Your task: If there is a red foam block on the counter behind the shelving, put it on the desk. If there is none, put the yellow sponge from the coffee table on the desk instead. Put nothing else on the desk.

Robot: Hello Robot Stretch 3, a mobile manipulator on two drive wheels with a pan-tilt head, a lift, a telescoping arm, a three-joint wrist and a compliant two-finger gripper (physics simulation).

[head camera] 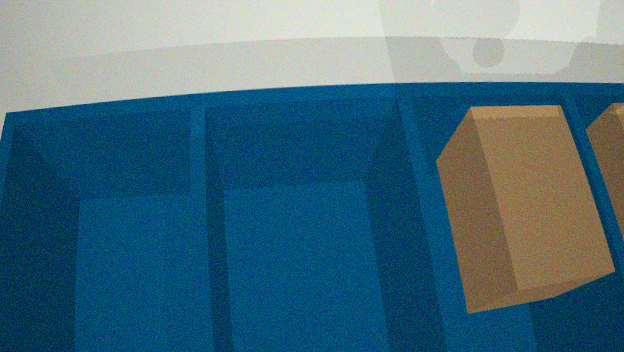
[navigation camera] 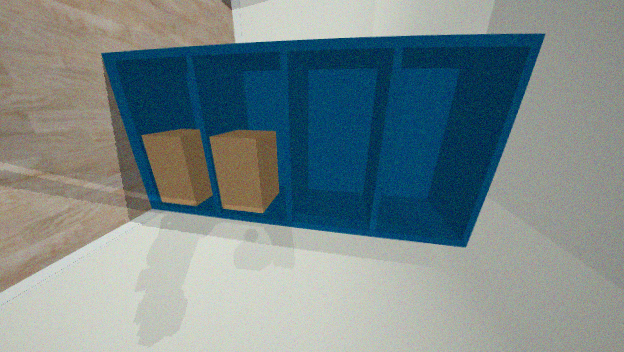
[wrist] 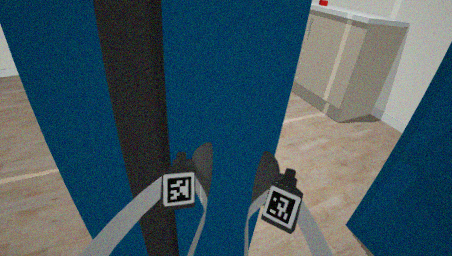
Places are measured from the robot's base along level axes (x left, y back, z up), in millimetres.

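Pixels of known places: gripper, between the fingertips: [wrist: 235,165].
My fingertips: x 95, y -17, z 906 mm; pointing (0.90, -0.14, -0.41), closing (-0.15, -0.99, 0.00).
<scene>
Behind a point stands the place of what it marks.
A small red object [wrist: 323,3] {y -963, x 2341, z 929 mm} shows at the top edge of the wrist view, above the worktop of a beige counter [wrist: 322,55] {y -932, x 1991, z 518 mm}; it is cut off by the frame, so its full shape cannot be told. My gripper [wrist: 235,165] {y -17, x 95, z 906 mm} is open with nothing between its fingers, in front of a blue panel [wrist: 225,75] {y -13, x 345, z 883 mm}. The counter lies beyond this panel, to its right. Blue shelving [head camera: 198,145] {y -1057, x -73, z 1431 mm} [navigation camera: 286,100] {y -824, x 428, z 981 mm} fills much of the head view and the middle of the navigation view. The yellow sponge, the coffee table and the desk do not show.
Brown boxes [head camera: 545,200] [navigation camera: 170,170] stand in the shelving's compartments. Another blue panel [wrist: 420,150] {y -848, x 623, z 534 mm} is at the right of the wrist view. A dark vertical strip [wrist: 132,100] runs down left of the gripper. Wood floor [wrist: 310,150] {y -723, x 1266, z 1 mm} shows between the two panels. A pale wall [navigation camera: 325,300] {y -764, x -369, z 1228 mm} adjoins the shelving.
</scene>
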